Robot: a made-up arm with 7 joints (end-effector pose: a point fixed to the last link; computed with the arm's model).
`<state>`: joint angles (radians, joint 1 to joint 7).
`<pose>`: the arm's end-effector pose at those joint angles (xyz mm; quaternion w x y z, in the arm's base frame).
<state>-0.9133 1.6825 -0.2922 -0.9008 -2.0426 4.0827 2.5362</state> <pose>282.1 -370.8 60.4 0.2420 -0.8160 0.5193 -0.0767</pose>
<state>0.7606 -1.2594 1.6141 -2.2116 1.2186 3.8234 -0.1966</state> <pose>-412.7 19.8 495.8 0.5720 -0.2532 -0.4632 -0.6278</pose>
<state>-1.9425 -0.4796 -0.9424 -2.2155 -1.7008 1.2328 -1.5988</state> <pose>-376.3 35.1 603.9 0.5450 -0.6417 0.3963 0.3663</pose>
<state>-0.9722 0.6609 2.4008 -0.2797 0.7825 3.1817 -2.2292</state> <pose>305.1 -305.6 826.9 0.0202 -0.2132 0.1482 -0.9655</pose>
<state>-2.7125 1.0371 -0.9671 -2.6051 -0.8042 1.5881 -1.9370</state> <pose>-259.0 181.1 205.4 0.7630 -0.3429 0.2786 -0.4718</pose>
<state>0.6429 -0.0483 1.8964 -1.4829 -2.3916 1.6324 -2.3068</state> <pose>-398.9 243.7 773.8 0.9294 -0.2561 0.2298 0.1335</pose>
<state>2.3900 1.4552 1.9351 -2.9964 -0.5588 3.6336 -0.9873</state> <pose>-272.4 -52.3 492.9 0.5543 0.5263 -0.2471 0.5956</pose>
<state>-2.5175 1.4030 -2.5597 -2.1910 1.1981 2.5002 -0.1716</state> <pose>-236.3 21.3 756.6 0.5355 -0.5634 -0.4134 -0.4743</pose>
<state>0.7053 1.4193 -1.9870 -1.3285 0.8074 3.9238 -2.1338</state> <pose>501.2 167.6 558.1 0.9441 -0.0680 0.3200 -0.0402</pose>
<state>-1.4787 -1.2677 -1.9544 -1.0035 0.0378 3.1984 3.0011</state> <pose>-256.8 621.5 443.1 0.1244 0.5162 -0.5405 -0.6526</pose>
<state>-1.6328 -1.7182 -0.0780 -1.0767 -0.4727 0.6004 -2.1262</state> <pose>-38.6 552.5 639.9 0.5416 0.8287 -0.0504 -0.1322</pose>
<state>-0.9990 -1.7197 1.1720 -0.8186 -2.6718 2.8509 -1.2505</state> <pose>-20.4 635.1 334.6 0.6573 -0.4979 -0.3932 -0.4069</pose>
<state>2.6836 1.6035 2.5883 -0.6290 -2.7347 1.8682 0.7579</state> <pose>-680.1 179.0 560.5 0.3994 -0.3912 -0.8290 0.0147</pose>
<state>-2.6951 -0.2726 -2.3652 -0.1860 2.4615 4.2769 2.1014</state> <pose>187.9 145.4 813.6 0.1917 0.4612 0.5275 0.6872</pose>
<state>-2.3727 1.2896 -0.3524 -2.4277 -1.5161 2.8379 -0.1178</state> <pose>-205.8 -180.5 47.5 0.3915 -0.8283 0.3769 0.1362</pose>
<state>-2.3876 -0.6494 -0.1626 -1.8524 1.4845 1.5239 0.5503</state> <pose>-176.6 -69.3 861.7 0.2845 -0.1567 0.6892 -0.6477</pose>
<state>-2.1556 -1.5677 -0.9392 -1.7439 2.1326 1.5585 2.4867</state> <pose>-118.5 507.1 610.7 0.8407 -0.2460 0.2714 -0.3989</pose>
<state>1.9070 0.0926 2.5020 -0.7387 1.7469 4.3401 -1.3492</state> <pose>-102.4 -95.6 854.2 0.6198 -0.3392 -0.5635 0.4282</pose>
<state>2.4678 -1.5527 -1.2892 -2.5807 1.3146 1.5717 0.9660</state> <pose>263.2 205.3 426.2 0.1368 -0.1920 -0.1719 0.9565</pose>
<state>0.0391 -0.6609 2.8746 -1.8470 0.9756 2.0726 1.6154</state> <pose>-564.3 143.3 342.4 0.3059 0.8943 0.3079 -0.1091</pose>
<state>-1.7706 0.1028 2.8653 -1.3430 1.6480 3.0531 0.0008</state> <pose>248.0 206.2 834.0 0.8050 -0.5636 0.1344 -0.1273</pose>
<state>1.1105 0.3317 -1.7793 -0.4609 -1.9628 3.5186 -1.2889</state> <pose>278.6 131.6 852.2 0.8363 -0.2342 0.3421 -0.3586</pose>
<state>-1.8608 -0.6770 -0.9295 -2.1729 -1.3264 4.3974 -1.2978</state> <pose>-156.7 118.0 702.8 0.8243 0.3957 0.1846 -0.3604</pose>
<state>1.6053 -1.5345 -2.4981 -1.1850 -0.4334 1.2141 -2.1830</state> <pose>259.7 -527.8 0.9 0.5714 -0.6051 -0.5169 -0.2005</pose>
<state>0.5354 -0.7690 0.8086 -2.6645 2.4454 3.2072 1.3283</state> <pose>-7.6 89.5 545.3 0.4841 -0.3392 0.7758 0.2207</pose>
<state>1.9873 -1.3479 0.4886 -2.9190 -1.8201 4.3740 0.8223</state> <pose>-25.6 -219.7 511.4 0.3849 0.4741 -0.7695 -0.1871</pose>
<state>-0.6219 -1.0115 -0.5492 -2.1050 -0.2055 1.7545 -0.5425</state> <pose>-135.4 -188.1 787.6 0.1007 0.9172 -0.2606 0.2841</pose>
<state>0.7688 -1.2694 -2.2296 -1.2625 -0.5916 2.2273 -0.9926</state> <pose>-212.2 -668.8 303.8 0.0069 0.9367 -0.2883 0.1984</pose>
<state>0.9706 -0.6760 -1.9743 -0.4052 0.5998 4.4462 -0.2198</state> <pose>-157.5 -344.4 723.1 0.4359 -0.5034 -0.3307 0.6688</pose>
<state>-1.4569 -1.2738 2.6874 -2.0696 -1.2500 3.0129 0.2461</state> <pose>22.5 419.4 54.2 0.2904 0.2970 0.9092 -0.0276</pose>
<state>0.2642 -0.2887 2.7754 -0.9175 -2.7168 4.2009 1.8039</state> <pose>-339.5 -33.3 722.2 0.4278 0.5277 -0.7180 -0.1516</pose>
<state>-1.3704 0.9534 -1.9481 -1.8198 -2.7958 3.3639 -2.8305</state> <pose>-261.6 -224.7 547.4 0.6659 -0.0452 -0.7209 -0.1866</pose>
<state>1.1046 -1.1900 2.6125 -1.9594 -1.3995 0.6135 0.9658</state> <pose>-422.9 -206.3 150.1 0.0811 -0.0031 -0.0909 -0.9925</pose>
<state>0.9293 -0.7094 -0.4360 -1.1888 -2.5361 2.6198 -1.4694</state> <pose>86.4 -79.0 931.1 0.9455 0.1729 0.2233 -0.1622</pose>
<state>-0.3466 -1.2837 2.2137 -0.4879 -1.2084 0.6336 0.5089</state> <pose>-542.5 441.0 456.8 0.3167 0.5716 0.1424 0.7435</pose>
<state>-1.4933 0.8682 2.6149 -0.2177 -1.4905 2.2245 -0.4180</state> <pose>31.0 -469.3 895.5 0.1586 0.5914 -0.2255 0.7578</pose>
